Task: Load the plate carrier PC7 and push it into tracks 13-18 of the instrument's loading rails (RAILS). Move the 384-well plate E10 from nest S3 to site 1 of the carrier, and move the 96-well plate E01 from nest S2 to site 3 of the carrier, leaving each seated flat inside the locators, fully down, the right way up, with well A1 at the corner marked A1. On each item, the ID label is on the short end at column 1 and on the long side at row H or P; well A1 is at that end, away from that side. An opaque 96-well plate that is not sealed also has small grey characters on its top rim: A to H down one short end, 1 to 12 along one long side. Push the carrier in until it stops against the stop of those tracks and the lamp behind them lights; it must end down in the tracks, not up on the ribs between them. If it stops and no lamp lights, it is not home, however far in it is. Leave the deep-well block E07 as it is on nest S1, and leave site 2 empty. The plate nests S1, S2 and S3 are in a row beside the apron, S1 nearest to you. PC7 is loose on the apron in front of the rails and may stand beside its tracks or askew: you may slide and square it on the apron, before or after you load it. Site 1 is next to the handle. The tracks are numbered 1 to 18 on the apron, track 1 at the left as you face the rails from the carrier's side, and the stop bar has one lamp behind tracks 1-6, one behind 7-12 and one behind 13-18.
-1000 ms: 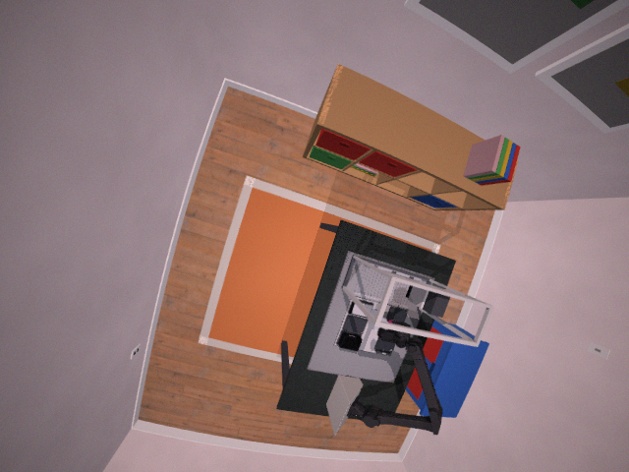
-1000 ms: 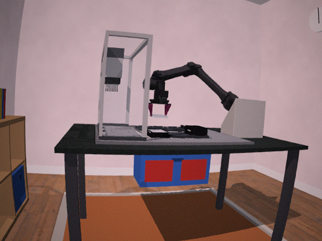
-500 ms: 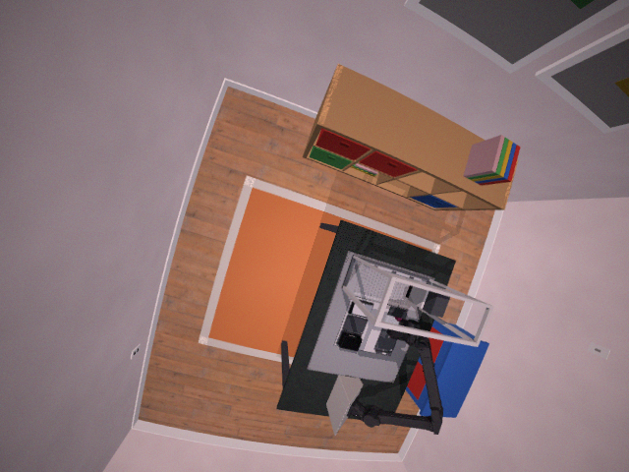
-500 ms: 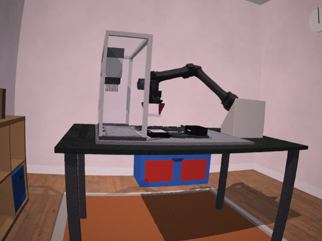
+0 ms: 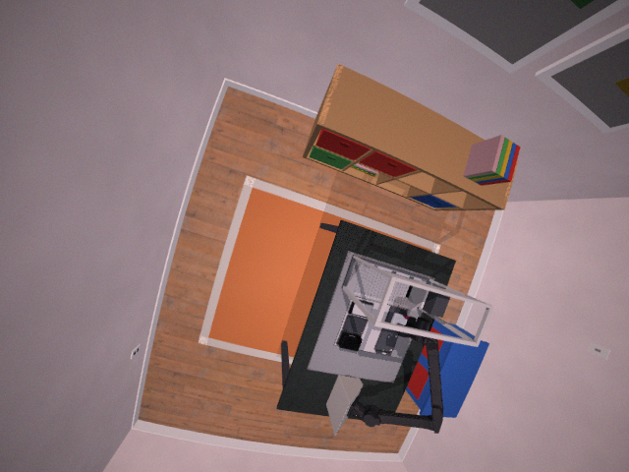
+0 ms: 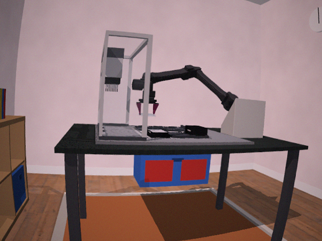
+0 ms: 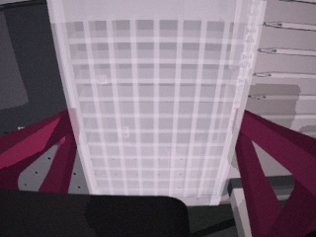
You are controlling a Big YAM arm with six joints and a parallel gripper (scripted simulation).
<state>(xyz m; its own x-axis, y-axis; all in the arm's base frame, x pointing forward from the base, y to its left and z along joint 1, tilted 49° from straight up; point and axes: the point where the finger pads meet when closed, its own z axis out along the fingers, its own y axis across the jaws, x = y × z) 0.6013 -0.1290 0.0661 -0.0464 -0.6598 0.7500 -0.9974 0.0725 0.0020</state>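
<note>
The 384-well plate E10 lies 25 cm to the left of my hand and 8 cm below it. Also, from my hand: plate carrier PC7 (10 cm behind, 8 cm below, 1 cm to the right); dark nest (25 cm to the left, 9 cm below); white 96-well plate E01 (1 cm below).
</note>
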